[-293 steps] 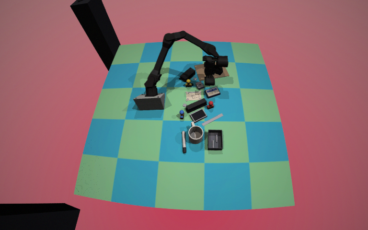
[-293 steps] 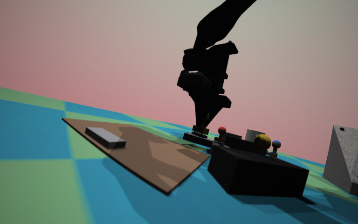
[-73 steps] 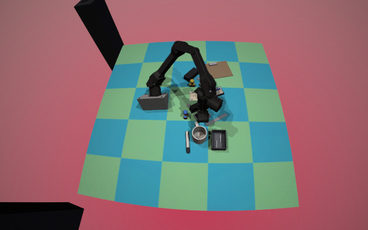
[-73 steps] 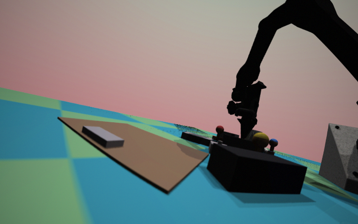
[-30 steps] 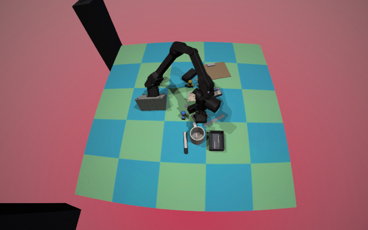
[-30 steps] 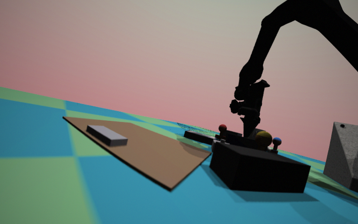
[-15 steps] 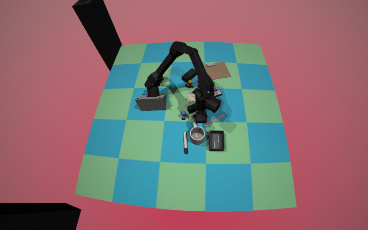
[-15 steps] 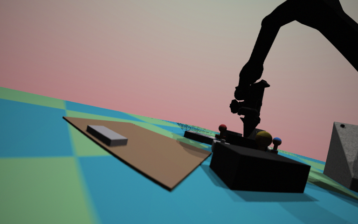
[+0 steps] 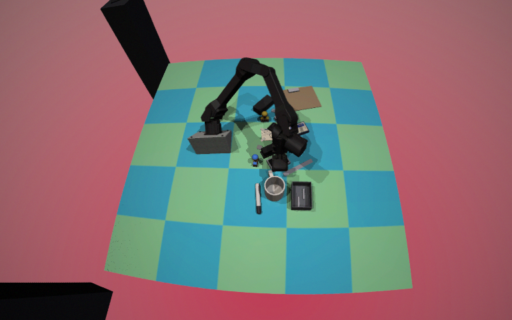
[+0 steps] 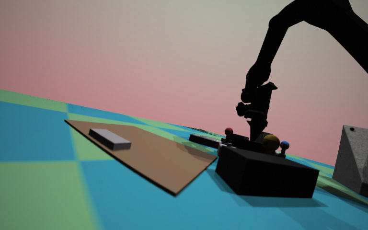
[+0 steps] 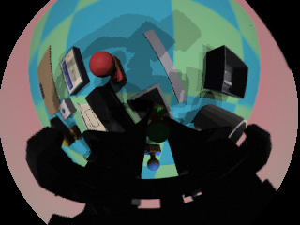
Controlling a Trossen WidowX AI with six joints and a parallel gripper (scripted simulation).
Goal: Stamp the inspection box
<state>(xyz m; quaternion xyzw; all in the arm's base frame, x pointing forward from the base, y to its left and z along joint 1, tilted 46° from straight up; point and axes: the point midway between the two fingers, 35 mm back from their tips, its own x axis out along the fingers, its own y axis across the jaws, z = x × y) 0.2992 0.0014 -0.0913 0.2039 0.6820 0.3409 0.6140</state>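
Now: the black-framed ink pad 3 cm below my gripper tip. From my gripper tip the other things lie so: grey ruler: 9 cm ahead, 1 cm to the right, 4 cm below; then black bar: 2 cm behind, 7 cm to the left, 2 cm below; then green stamp: right at my gripper tip.
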